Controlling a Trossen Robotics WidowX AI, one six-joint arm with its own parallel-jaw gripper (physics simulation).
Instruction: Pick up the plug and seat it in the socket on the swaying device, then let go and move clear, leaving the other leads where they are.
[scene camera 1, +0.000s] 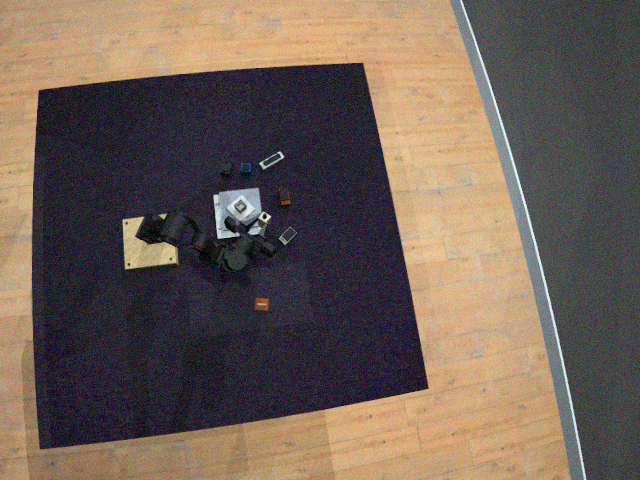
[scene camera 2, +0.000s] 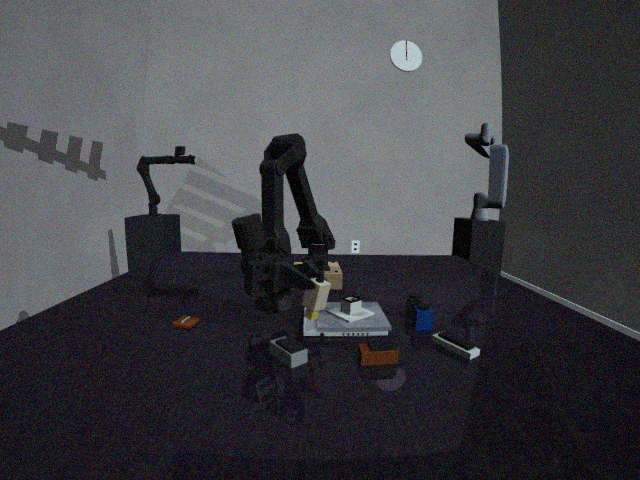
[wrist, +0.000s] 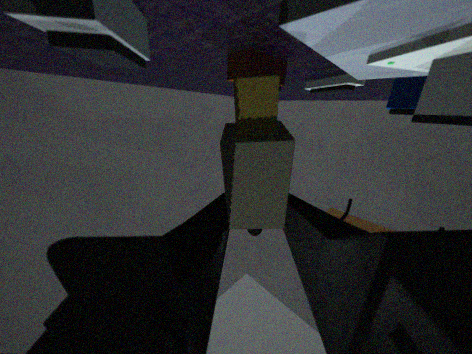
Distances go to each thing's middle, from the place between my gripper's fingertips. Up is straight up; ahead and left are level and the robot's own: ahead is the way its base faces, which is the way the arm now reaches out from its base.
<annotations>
Right now my hand is 80 mm past the device (scene camera 2: 351, 314), 70 mm to the right of it and 70 mm above it. From my hand the other things lie so: orange-and-black block (scene camera 2: 376, 352) 80 mm ahead, 90 mm to the left, 90 mm below; plug (scene camera 2: 314, 300) 10 mm behind, 10 mm to the right, 20 mm below; blue block (wrist: 406, 91) 40 mm behind, 210 mm to the left, 80 mm below.
</annotations>
